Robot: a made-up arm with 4 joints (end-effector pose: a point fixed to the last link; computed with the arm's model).
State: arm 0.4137 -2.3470 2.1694 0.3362
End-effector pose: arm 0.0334 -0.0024 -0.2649 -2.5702 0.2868 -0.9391
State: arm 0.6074 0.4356 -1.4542 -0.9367
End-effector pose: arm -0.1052 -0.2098 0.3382 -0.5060 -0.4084 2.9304
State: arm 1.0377 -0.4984 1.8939 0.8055
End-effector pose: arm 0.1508 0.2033 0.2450 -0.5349 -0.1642 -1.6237
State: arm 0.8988 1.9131 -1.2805 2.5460
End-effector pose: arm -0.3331 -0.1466 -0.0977 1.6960 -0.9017 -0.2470
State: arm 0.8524 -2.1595 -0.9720 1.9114
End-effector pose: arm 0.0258 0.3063 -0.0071 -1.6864 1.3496 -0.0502
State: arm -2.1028 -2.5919 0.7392 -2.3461
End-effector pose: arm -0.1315 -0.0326 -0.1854 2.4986 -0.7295 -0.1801
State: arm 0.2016 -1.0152 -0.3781 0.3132
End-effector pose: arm 0.0834 0.1247 0.3723 -0.0695 1.0156 0.2432
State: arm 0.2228 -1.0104 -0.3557 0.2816
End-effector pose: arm 0.0802 0.1253 0.3720 -0.0753 1.0111 0.2711
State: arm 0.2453 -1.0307 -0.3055 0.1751
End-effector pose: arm 0.0858 0.1218 0.3671 -0.0595 1.0346 0.3417
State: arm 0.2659 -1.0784 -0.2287 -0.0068
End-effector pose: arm 0.1019 0.1138 0.3557 -0.0165 1.0887 0.4515
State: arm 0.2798 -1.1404 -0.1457 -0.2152
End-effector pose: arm 0.1238 0.1034 0.3386 0.0470 1.1574 0.5688
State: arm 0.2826 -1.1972 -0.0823 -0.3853
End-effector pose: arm 0.1440 0.0936 0.3210 0.1129 1.2176 0.6568
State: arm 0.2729 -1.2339 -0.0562 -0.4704
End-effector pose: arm 0.1568 0.0867 0.3095 0.1599 1.2535 0.6934
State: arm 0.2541 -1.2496 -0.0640 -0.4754
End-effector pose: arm 0.1624 0.0830 0.3060 0.1819 1.2662 0.6854
